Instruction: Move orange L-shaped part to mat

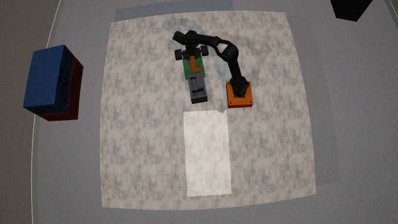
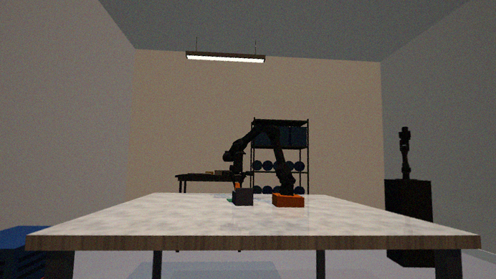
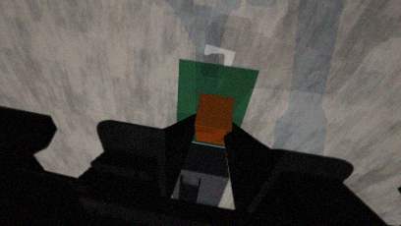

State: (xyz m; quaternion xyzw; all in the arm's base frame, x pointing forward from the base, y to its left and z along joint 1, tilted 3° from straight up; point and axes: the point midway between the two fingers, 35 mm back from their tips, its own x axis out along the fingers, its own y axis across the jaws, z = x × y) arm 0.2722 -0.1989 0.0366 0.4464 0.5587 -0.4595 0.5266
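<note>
The orange L-shaped part lies 20 mm behind my gripper tip, 30 mm to the left of it and 30 mm below it. Also, from my gripper tip: green mat 20 mm to the left, 90 mm below.
</note>
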